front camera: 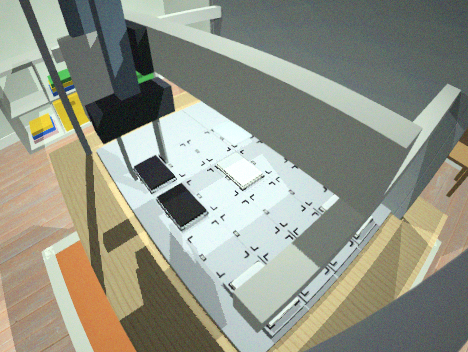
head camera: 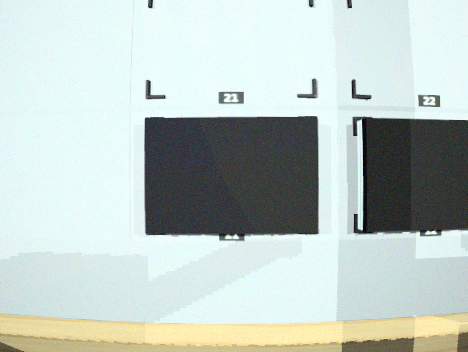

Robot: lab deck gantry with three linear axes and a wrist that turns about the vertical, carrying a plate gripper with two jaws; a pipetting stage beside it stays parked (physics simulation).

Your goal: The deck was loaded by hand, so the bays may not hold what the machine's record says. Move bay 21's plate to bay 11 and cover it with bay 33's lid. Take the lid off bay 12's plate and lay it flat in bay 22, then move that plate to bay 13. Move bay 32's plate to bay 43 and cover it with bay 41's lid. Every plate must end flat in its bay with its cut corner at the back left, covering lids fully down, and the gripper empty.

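A black-topped plate lies flat in bay 11. A second black-topped plate lies flat in bay 12, partly cut off in the head view. A cream-white plate lies in bay 32 in the front view. A pale, flat lid lies in bay 41. I cannot make out a lid in bay 33. My gripper is open, its jaws low around bay 11's plate, one near its front edge and one near its back edge. Their exact height is unclear. The cut corners cannot be made out.
A large grey beam crosses above the back and right of the deck and hides part of it. A pale block hangs over the near right, beside narrow white trays. A wooden rim borders the deck's front.
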